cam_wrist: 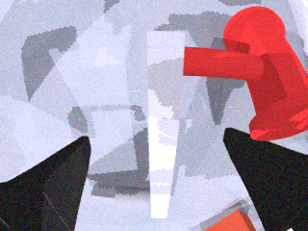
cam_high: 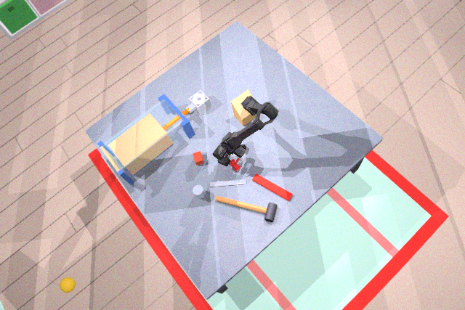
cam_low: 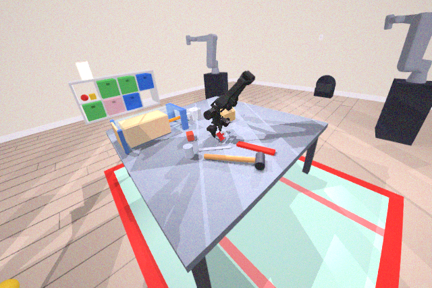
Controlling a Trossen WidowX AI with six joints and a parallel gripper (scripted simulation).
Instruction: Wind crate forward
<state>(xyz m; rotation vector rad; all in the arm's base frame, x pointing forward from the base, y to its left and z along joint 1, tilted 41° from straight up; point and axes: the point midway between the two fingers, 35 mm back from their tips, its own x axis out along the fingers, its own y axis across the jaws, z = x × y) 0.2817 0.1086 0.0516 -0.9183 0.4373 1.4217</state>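
Now: the white crank handle 1 cm to the left of my gripper tip and 1 cm above it. The rest, counted from my gripper tip: white bar (13 cm ahead, 9 cm to the left, 1 cm below); then red knob (6 cm to the left, 2 cm ahead, 2 cm above); then red bar (29 cm to the left, 1 cm behind).
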